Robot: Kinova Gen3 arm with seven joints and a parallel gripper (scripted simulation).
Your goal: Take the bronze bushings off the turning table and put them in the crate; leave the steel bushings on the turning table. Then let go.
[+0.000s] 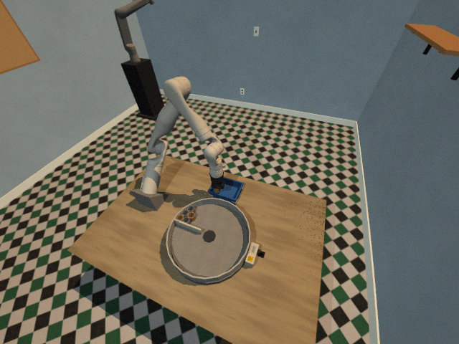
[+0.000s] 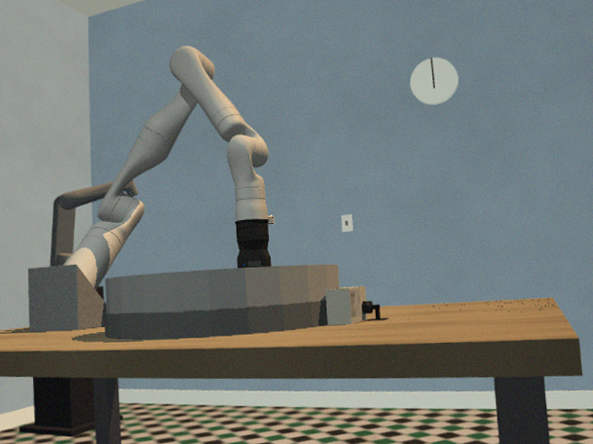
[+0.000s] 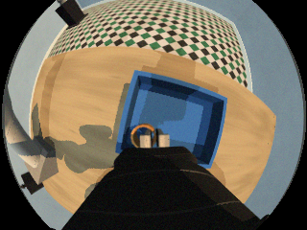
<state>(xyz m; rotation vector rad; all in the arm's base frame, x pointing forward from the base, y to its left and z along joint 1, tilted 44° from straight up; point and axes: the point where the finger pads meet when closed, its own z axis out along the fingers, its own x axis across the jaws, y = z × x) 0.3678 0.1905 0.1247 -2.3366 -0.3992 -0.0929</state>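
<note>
Now: hand 30 mm short of the blue crate, 30 mm to the right of it and 40 mm above it. Round my hand: grey turning table: 100 mm ahead, 300 mm to the right, 10 mm below.
</note>
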